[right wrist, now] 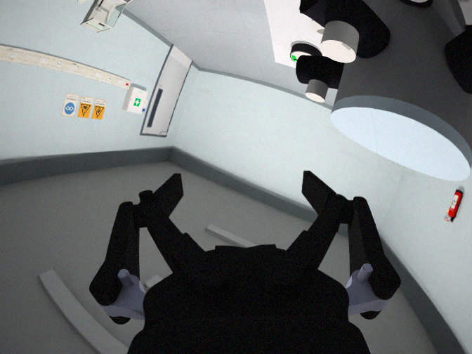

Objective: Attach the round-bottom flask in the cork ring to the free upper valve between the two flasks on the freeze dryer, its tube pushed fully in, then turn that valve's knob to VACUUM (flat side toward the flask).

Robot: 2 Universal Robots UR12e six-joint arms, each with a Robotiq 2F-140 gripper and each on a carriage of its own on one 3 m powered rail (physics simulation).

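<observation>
The freeze dryer [400, 75] shows at the upper right in the right wrist view, a dark grey drum with a pale round lid [400, 142]. Black valves with whitish knobs stick out from its side; one large knob [340, 42] and a smaller knob [316, 91] show. Which valve is the free upper one, I cannot tell. My right gripper [242, 183] is open and empty, its fingers wide apart in front of the room's far wall, apart from the dryer. The flask, the cork ring and my left gripper do not show.
A round dial with a green mark [304, 51] sits beside the valves. A glass-sided balance [104, 16] is at the upper left. A first-aid box [135, 100], warning signs [84, 107] and a fire extinguisher [454, 204] are on the walls.
</observation>
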